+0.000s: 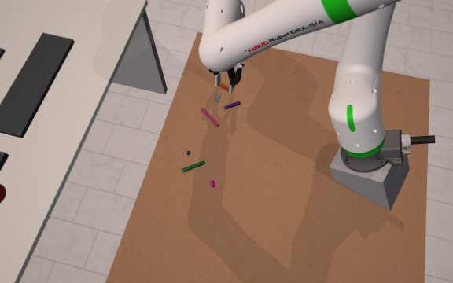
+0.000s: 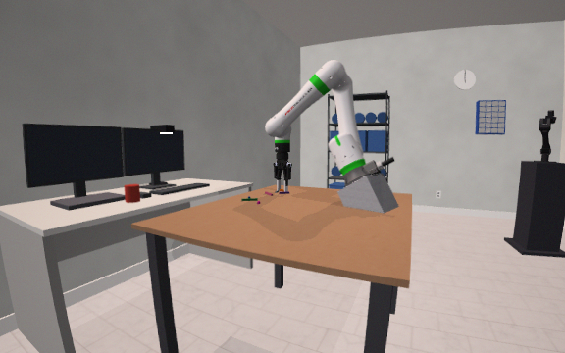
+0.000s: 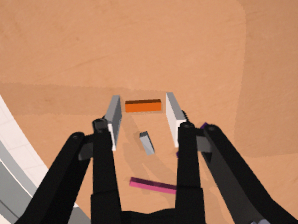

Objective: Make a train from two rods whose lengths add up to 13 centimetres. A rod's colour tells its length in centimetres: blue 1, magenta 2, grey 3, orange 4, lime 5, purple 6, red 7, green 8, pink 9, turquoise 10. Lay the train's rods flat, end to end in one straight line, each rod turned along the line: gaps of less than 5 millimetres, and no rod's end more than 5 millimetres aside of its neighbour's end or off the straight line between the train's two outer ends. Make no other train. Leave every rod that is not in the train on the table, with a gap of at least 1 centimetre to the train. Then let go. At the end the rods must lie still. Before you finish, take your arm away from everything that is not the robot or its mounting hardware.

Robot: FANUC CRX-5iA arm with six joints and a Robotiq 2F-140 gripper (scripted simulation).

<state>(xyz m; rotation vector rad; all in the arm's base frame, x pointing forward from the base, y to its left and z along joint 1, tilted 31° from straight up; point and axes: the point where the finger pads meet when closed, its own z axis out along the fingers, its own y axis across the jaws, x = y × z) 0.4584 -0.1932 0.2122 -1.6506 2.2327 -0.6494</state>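
The orange rod lies 30 mm below my hand. Also, from my hand: grey rod 50 mm to the left, 30 mm below, 20 mm ahead; then pink rod 130 mm to the left, 30 mm below, 30 mm ahead; then purple rod 70 mm to the left, 40 mm behind, 30 mm below.
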